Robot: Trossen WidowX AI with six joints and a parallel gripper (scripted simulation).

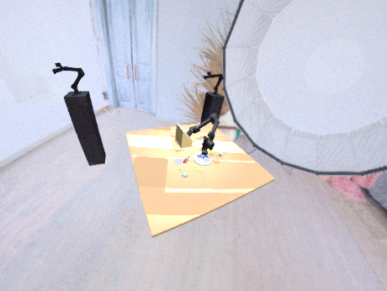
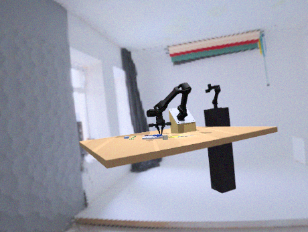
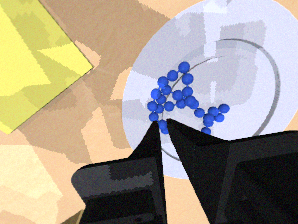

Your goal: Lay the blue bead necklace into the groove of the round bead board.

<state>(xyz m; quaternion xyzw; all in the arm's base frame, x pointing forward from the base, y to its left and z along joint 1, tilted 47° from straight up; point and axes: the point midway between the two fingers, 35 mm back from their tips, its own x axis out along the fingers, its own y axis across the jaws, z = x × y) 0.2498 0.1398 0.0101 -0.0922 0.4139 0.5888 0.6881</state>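
The round bead board is 5 cm ahead of my gripper tip, 3 cm to the right of it and 1 cm below it. The rest, counted from my gripper tip: yellow flat piece: 8 cm behind, 13 cm to the left, 2 cm below; red-and-grey object: 2 cm ahead, 22 cm to the right, 1 cm below; white cylinder: 5 cm ahead, 20 cm to the left.
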